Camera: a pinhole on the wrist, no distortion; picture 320 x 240 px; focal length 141.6 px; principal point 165.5 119.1 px. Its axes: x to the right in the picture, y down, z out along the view. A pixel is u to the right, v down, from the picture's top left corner.
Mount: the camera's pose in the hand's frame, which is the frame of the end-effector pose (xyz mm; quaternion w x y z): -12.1 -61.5 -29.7 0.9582 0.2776 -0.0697 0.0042
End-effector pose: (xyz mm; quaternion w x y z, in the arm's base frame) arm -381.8 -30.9 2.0 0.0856 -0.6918 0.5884 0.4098
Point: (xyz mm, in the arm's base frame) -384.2 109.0 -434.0
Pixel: 261 152
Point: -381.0 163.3 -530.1
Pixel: 252 146
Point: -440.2 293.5 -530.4
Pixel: 218 159
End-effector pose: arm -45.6 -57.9 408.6 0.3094 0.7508 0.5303 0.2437
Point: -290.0 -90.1 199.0
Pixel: outside the picture
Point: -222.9 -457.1 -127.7
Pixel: 66 99
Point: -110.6 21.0 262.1
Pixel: 262 45
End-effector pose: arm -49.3 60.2 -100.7 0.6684 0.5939 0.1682 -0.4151
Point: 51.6 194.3 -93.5
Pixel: behind the camera
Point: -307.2 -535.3 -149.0
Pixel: 212 172
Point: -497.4 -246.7 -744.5
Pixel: 260 7
